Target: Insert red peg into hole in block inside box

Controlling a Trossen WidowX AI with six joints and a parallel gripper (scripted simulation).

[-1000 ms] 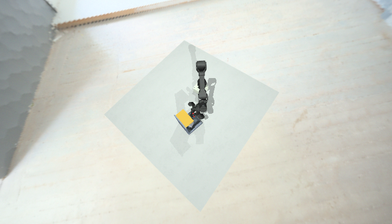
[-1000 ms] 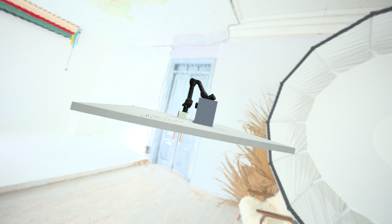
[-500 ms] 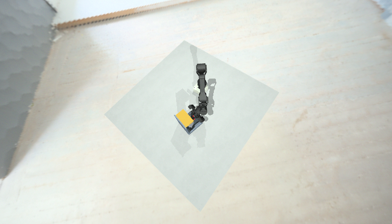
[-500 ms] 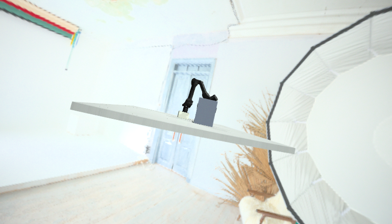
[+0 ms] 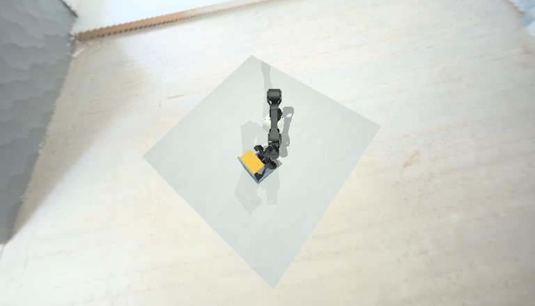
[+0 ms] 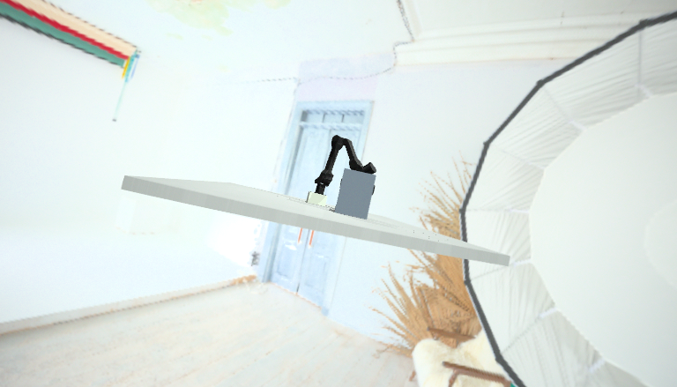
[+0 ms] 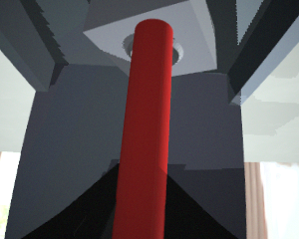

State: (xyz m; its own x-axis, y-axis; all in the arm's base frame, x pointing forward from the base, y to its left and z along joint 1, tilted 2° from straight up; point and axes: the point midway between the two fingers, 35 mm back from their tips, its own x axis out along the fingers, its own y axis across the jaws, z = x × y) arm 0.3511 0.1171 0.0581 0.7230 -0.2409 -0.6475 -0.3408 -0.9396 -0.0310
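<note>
My gripper tip is 70 mm short of the dark box wall, 30 mm to the left of it and 10 mm below it. Also, from my gripper tip: orange roof: 120 mm above, 20 mm ahead, 10 mm to the right; red peg: 30 mm behind, 10 mm to the left, 10 mm below.
</note>
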